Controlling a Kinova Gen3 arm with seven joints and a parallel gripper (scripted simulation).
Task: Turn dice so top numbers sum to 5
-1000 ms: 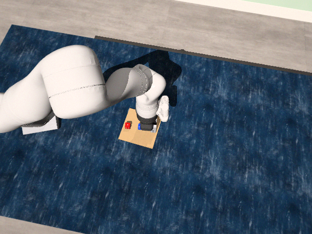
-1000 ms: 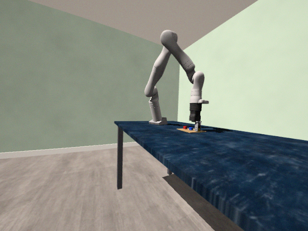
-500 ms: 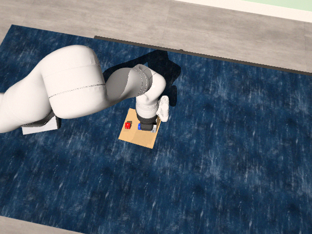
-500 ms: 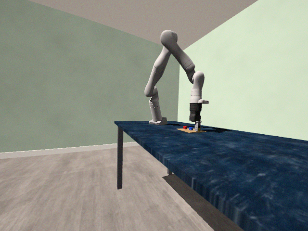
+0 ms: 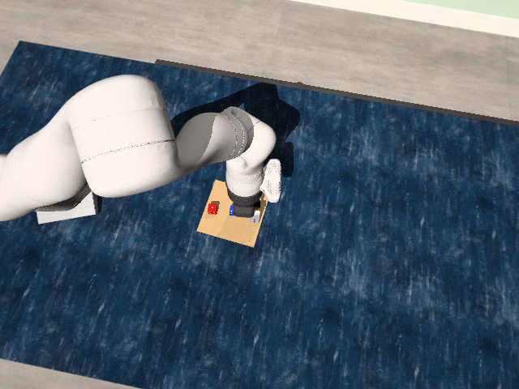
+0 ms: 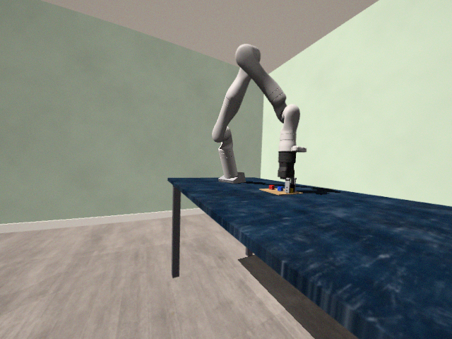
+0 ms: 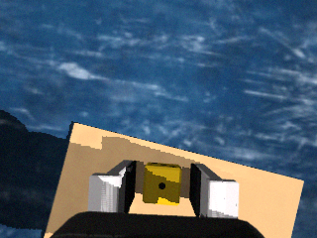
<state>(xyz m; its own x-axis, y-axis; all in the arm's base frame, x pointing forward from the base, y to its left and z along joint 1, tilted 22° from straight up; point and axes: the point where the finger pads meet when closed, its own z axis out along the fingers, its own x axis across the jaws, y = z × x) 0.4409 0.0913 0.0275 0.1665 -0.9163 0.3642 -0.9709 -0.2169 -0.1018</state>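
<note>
My hand is 1 cm above the yellow die. Round my hand: red die 10 cm behind, 2 cm to the right, 1 cm below; blue die 5 cm behind, 1 cm to the right, 1 cm below; tan mat 5 cm behind, 2 cm below, 1 cm to the right.
</note>
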